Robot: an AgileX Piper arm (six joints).
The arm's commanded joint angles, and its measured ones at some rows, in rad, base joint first. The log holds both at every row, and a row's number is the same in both.
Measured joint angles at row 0:
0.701 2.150 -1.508 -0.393 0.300 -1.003
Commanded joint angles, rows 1 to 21:
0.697 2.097 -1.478 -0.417 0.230 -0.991
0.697 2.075 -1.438 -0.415 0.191 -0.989
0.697 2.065 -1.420 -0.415 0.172 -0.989
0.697 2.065 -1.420 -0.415 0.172 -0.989
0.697 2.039 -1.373 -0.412 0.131 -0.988
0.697 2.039 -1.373 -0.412 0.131 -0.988
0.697 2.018 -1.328 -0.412 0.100 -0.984
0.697 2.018 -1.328 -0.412 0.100 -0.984
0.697 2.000 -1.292 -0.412 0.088 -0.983
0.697 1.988 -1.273 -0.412 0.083 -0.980
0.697 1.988 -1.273 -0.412 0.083 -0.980
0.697 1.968 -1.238 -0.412 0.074 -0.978
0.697 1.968 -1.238 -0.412 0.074 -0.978
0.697 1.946 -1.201 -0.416 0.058 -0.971
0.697 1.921 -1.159 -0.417 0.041 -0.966
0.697 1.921 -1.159 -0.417 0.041 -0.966
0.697 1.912 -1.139 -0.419 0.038 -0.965
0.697 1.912 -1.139 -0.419 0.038 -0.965
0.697 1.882 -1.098 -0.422 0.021 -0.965
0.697 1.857 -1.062 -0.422 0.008 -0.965
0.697 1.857 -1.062 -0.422 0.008 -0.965
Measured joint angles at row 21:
0.711 1.915 -1.095 -0.422 0.056 -0.998
